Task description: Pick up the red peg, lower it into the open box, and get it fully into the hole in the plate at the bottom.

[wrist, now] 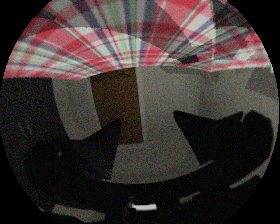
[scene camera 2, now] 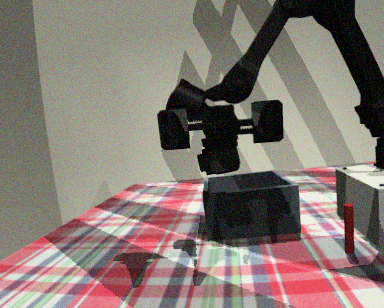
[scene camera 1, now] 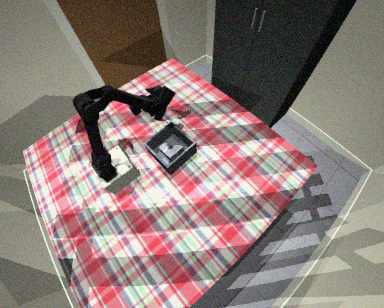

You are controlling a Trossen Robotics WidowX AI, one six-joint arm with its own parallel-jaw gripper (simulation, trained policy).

In view: the gripper (scene camera 2: 221, 131).
The gripper shows as well in the wrist view (wrist: 147, 117).
